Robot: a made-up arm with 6 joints. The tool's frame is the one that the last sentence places.
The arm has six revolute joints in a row. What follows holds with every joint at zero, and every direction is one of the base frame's. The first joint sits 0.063 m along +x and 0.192 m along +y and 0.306 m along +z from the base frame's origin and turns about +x. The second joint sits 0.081 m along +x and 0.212 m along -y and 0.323 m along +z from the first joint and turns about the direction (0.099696, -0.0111, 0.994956). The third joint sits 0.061 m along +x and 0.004 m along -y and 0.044 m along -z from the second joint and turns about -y. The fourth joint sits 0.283 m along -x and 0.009 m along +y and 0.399 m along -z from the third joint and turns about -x. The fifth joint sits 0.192 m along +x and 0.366 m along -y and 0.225 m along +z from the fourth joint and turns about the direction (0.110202, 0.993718, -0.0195). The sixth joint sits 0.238 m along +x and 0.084 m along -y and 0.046 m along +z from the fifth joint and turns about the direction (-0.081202, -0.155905, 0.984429). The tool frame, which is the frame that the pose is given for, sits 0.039 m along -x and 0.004 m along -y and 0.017 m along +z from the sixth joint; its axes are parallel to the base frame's.
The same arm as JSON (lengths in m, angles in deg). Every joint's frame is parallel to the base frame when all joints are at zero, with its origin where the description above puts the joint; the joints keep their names.
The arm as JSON. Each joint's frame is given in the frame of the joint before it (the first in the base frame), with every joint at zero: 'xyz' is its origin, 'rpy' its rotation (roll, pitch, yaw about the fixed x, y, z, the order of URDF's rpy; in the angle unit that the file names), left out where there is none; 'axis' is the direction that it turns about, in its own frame. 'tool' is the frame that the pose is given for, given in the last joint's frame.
{"units": {"length": "m", "angle": "deg"}, "joints": [{"name": "joint 1", "type": "revolute", "origin": {"xyz": [0.063, 0.192, 0.306]}, "axis": [1.0, 0.0, 0.0]}, {"name": "joint 2", "type": "revolute", "origin": {"xyz": [0.081, -0.212, 0.323]}, "axis": [0.099696, -0.0111, 0.994956]}, {"name": "joint 3", "type": "revolute", "origin": {"xyz": [0.061, -0.004, -0.044]}, "axis": [0.0, -1.0, 0.0]}, {"name": "joint 4", "type": "revolute", "origin": {"xyz": [-0.283, 0.009, -0.399]}, "axis": [-1.0, 0.0, 0.0]}, {"name": "joint 5", "type": "revolute", "origin": {"xyz": [0.192, -0.366, 0.225]}, "axis": [0.110202, 0.993718, -0.0195]}, {"name": "joint 6", "type": "revolute", "origin": {"xyz": [0.238, -0.084, 0.046]}, "axis": [-0.081202, -0.155905, 0.984429]}], "tool": {"origin": {"xyz": [-0.039, -0.004, 0.017]}}}
